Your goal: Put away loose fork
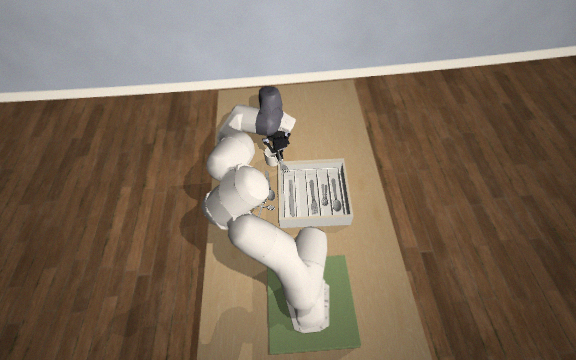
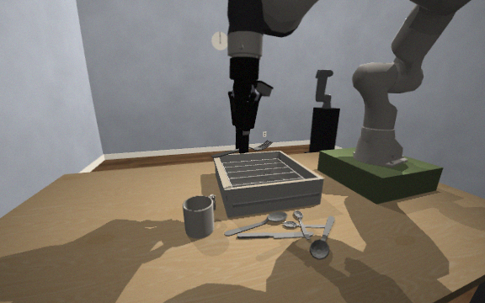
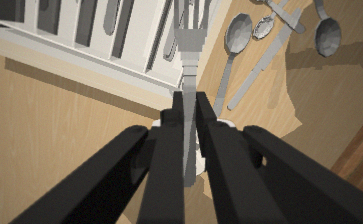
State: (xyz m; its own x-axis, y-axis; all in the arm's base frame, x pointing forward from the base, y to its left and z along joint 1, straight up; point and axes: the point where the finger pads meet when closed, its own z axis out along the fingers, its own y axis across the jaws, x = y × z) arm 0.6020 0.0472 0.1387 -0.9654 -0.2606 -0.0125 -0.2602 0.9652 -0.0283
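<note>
The cutlery tray lies 13 cm behind my hand, 15 cm to the right of it and 20 cm below it. Also, from my hand: white mug: 14 cm ahead, 4 cm to the left, 20 cm below.
</note>
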